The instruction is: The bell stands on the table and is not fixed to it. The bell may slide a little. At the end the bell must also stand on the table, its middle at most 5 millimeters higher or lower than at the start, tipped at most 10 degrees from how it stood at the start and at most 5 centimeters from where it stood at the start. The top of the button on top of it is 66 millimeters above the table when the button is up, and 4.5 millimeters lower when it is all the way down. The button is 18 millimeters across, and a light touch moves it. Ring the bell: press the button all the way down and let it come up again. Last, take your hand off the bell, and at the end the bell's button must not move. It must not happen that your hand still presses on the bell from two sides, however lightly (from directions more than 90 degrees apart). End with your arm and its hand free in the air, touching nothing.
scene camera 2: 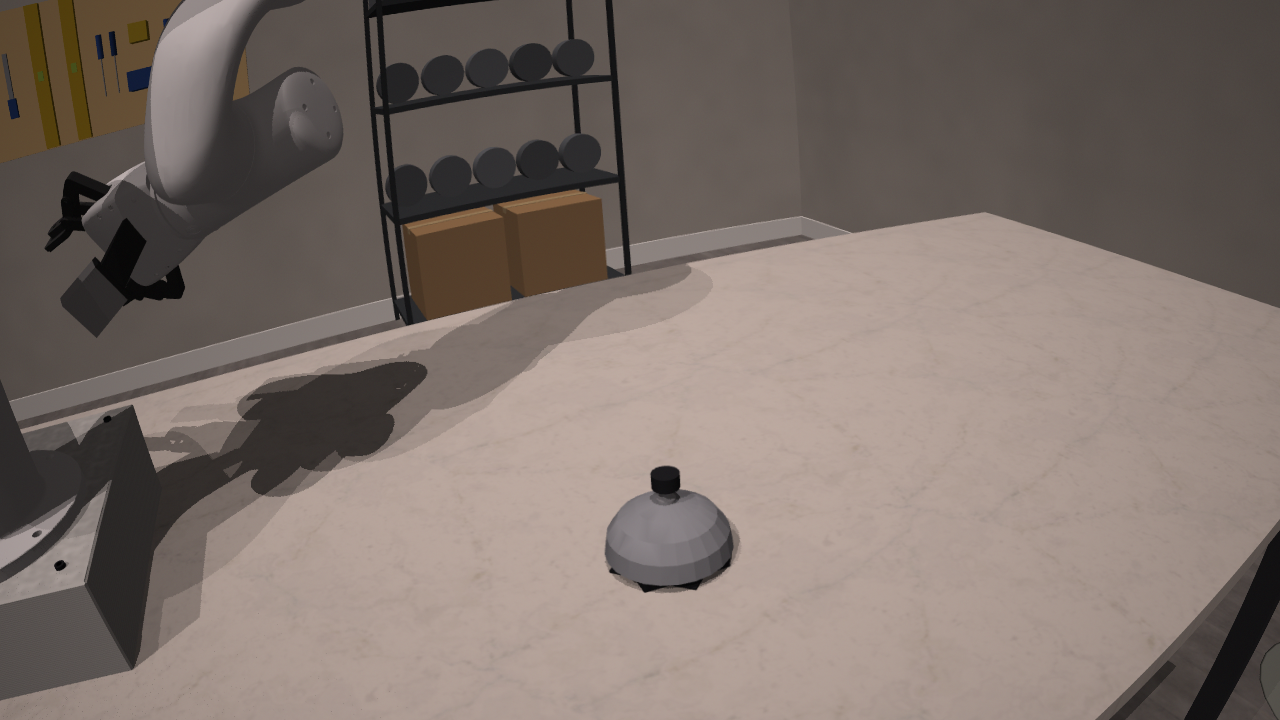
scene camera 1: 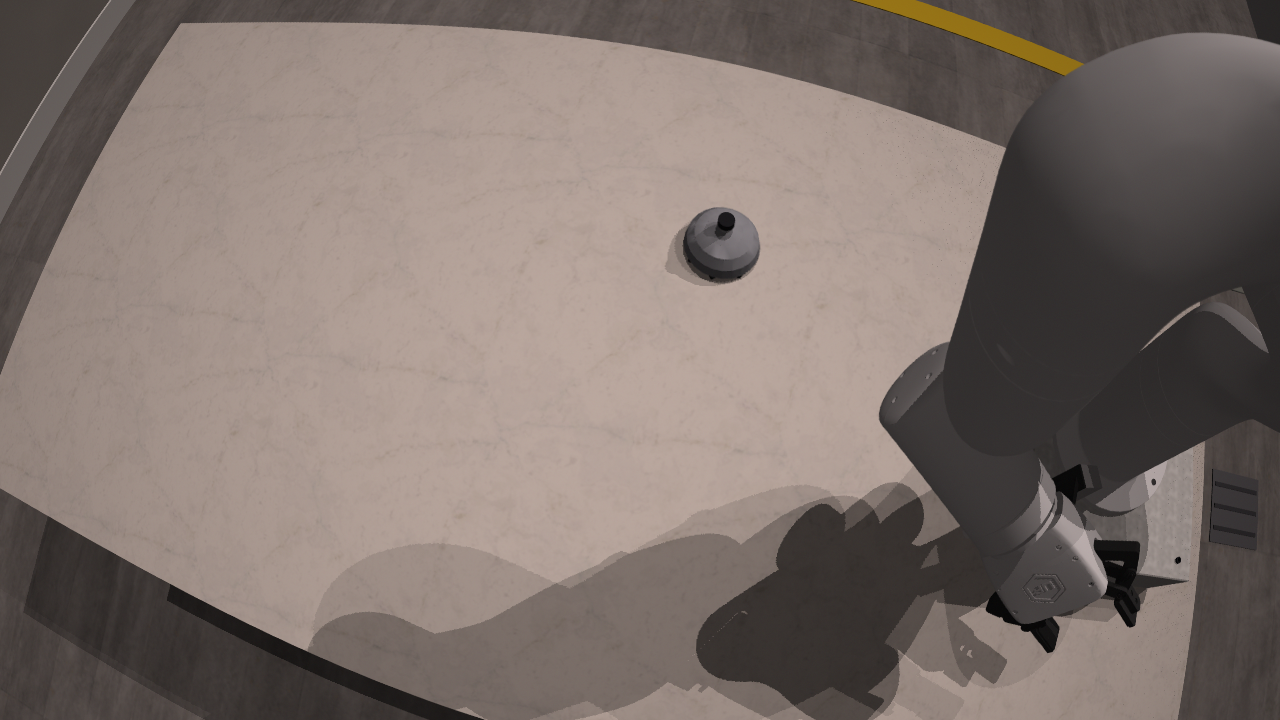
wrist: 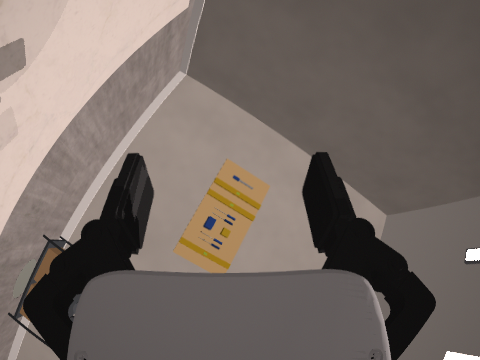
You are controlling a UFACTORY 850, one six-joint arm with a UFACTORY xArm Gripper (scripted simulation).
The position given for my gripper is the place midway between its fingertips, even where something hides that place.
Note:
In view: my gripper point(scene camera 1: 1093, 628) and a bell point(scene camera 2: 677, 542).
The bell is seen too in scene camera 1 point(scene camera 1: 721, 254). My gripper shows as well in scene camera 2 point(scene camera 2: 83, 270) and in the wrist view point(wrist: 227, 171). The wrist view does not show the bell: it is out of frame.

